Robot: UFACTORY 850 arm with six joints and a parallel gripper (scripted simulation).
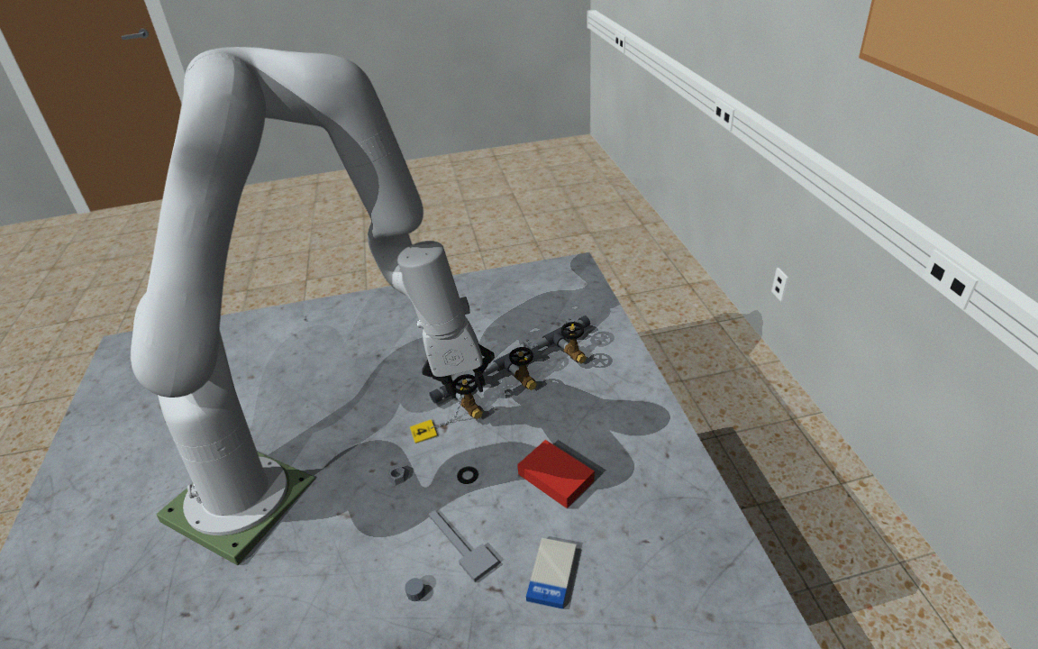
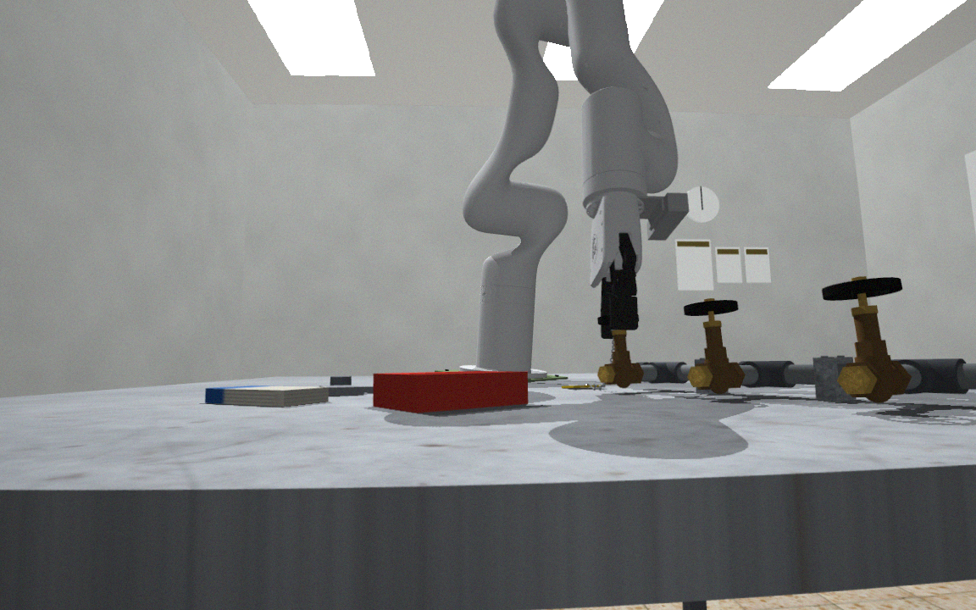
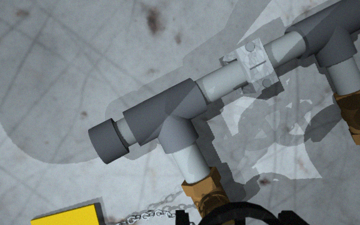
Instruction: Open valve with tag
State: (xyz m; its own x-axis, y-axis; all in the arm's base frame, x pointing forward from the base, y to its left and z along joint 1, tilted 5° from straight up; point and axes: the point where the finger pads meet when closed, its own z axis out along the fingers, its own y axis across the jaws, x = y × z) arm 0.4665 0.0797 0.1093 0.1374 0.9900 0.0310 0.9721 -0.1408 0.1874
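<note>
My hand is 9 cm past the yellow tag, 9 cm above it and 2 cm to the left of it. The rest, counted from my hand: black washer 16 cm to the right, 9 cm below, 4 cm behind; red block 21 cm to the right, 13 cm ahead, 7 cm below; grey nut 17 cm behind, 12 cm to the right, 8 cm below.
</note>
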